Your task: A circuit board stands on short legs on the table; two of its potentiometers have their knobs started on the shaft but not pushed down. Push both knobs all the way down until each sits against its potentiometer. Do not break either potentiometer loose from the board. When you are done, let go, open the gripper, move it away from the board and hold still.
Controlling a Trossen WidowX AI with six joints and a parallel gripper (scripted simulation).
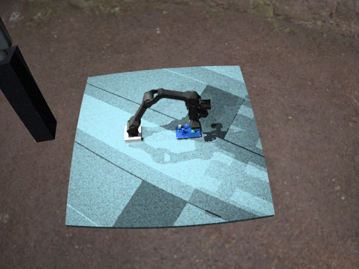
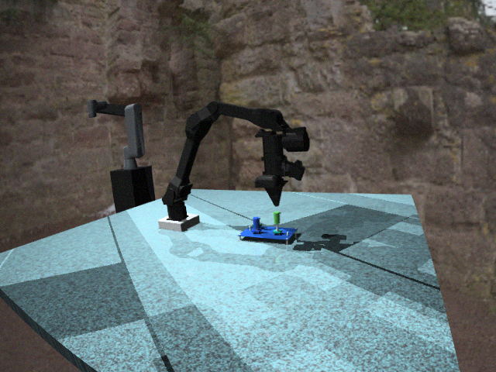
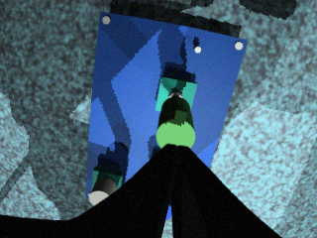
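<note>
The green knob lies 30 mm below my gripper tip. Also, from my gripper tip: blue knob 70 mm behind, 50 mm below.
</note>
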